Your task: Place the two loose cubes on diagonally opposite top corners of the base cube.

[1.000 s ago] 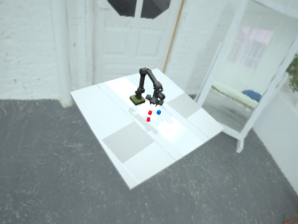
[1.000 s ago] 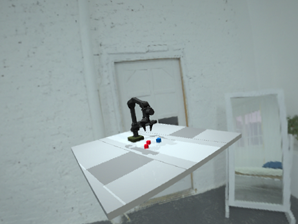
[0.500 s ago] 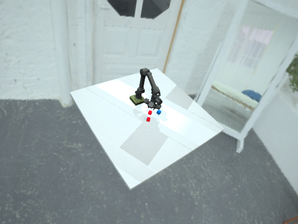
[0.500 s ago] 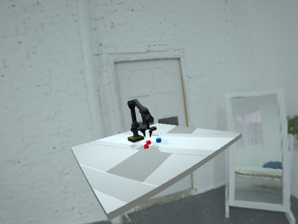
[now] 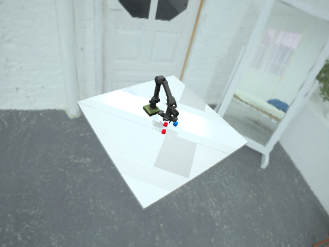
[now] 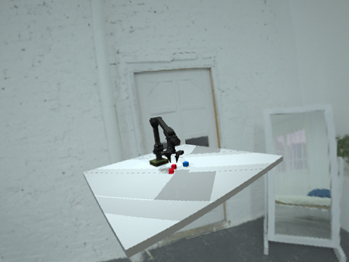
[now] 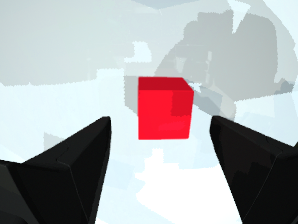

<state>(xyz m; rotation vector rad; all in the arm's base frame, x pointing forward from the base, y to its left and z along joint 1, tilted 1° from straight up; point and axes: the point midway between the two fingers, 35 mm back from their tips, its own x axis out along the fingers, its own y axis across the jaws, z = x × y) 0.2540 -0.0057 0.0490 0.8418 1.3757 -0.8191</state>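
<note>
Now: gripper tip 30 mm short of the blue cube, 100 mm to the right of it and 30 mm above it.
</note>
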